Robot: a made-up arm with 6 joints.
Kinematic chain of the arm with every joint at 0, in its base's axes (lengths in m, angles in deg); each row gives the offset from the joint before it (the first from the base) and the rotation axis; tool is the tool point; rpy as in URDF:
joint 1: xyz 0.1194 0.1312 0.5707 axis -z
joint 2: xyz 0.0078 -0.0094 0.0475 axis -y
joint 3: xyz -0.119 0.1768 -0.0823 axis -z
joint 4: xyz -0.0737 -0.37 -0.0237 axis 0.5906 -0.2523 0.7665
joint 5: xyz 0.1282 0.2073 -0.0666 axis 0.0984 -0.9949 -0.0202
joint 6: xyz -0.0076 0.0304 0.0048 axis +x
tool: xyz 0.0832 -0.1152 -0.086 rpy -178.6 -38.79 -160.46
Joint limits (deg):
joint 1: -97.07..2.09
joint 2: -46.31..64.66
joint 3: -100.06..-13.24
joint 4: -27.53..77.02
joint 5: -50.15..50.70
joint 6: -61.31..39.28
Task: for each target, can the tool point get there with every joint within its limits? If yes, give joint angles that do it. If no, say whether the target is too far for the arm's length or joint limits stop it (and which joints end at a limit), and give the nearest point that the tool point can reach.
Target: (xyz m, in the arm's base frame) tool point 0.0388 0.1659 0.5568
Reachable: yes | joints -37.51 -2.50 -38.63 56.99 12.19 -8.55
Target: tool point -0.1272 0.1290 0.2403
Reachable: yes | joints -87.24 -31.71 -87.87 -16.84 -23.72 16.49
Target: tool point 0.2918 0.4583 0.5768
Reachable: yes | joints -40.77 38.65 -65.27 -15.82 -30.90 -28.93
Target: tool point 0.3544 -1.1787 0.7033
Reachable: no: too far | nearest point 0.1582 -0.1910 0.6394 | short by 1.009 m
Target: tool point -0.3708 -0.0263 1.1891
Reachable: no: joint limits stop it (at a limit: joint 2, joint 3, joint 4, joint 5, joint 6) | nearest point -0.1617 0.0409 0.7563 | short by 0.485 m
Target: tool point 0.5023 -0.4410 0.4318
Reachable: no: joint limits stop it (at a limit: joint 1, joint 2, joint 3, joint 4, joint 5) | nearest point 0.2627 -0.1269 0.3897 | short by 0.397 m
